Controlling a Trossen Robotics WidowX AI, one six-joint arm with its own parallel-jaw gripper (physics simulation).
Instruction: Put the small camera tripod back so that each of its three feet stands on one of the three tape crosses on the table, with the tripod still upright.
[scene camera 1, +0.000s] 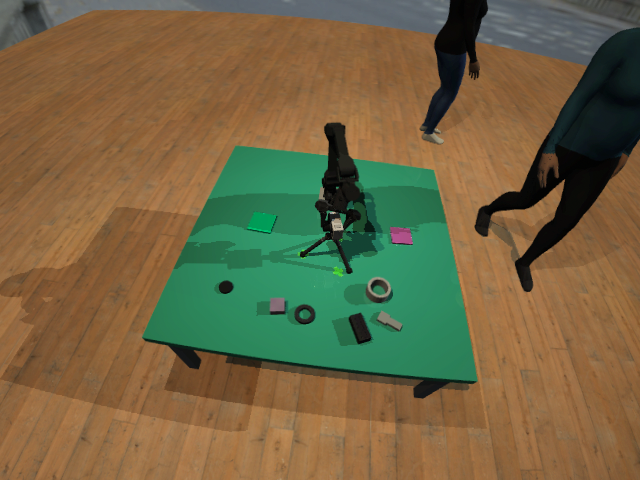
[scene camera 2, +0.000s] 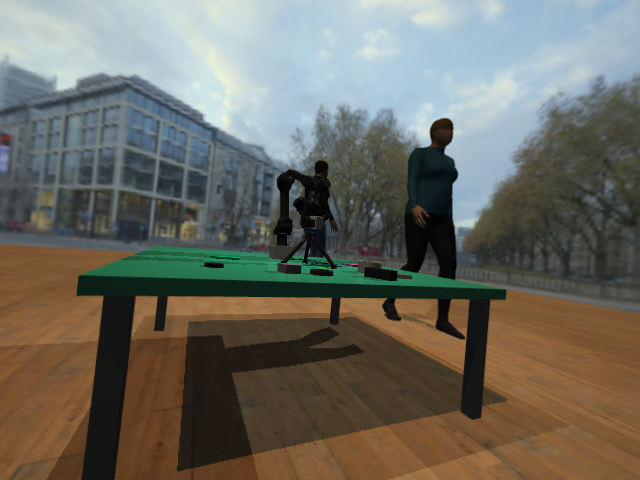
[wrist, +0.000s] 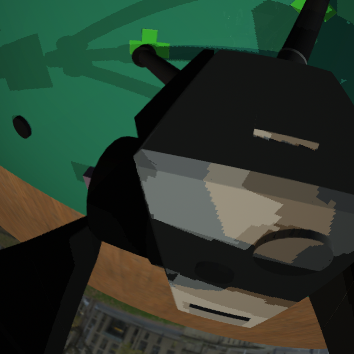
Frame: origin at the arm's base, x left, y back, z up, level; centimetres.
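Seen in the pictures: gripper, fingertip midpoint: (scene camera 1: 331, 229) (scene camera 2: 311, 223); arm's base, origin of the base link: (scene camera 2: 281, 245).
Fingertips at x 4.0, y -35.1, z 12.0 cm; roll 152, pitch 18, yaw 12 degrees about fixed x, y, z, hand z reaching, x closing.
Note:
Offsets run from my fingertips to a thing's middle. "spot": to the spot under its first point.
The small black tripod (scene camera 1: 333, 245) (scene camera 2: 309, 250) stands upright on the green table (scene camera 1: 223, 333) (scene camera 2: 223, 282), carrying a grey-and-black camera (scene camera 1: 336, 224) (scene camera 2: 314, 222) (wrist: 246, 175). My gripper (scene camera 1: 337, 215) (scene camera 2: 310, 210) (wrist: 199, 226) is open, with its fingers on either side of the camera and nothing held. A light green tape cross {dx +5.7, dy -7.0, dz -19.4 cm} (scene camera 1: 337, 272) lies just left of the tripod's front foot {spot: dx +11.0, dy -6.4, dz -17.8 cm} (scene camera 1: 350, 270). Another cross {dx -11.4, dy -0.4, dz -19.4 cm} (scene camera 1: 301, 253) (wrist: 149, 39) lies at the left foot {spot: dx -10.6, dy -0.4, dz -16.3 cm} (wrist: 142, 56). The third foot is hidden behind the arm.
On the table lie a green square {spot: dx -34.8, dy +14.2, dz -18.5 cm} (scene camera 1: 262, 222), a magenta square {spot: dx +35.0, dy +19.9, dz -18.5 cm} (scene camera 1: 401, 235), a black disc {dx -40.5, dy -24.3, dz -18.9 cm} (scene camera 1: 226, 287), a purple block {dx -16.9, dy -29.2, dz -18.1 cm} (scene camera 1: 277, 305), a black ring {dx -5.5, dy -30.4, dz -18.7 cm} (scene camera 1: 305, 314), a grey tape roll {dx +23.5, dy -14.7, dz -17.0 cm} (scene camera 1: 379, 290), a black block {dx +16.9, dy -33.1, dz -17.7 cm} (scene camera 1: 360, 328) and a grey piece {dx +29.1, dy -27.8, dz -18.7 cm} (scene camera 1: 390, 320). Two people (scene camera 1: 451, 71) (scene camera 1: 537, 190) walk nearby.

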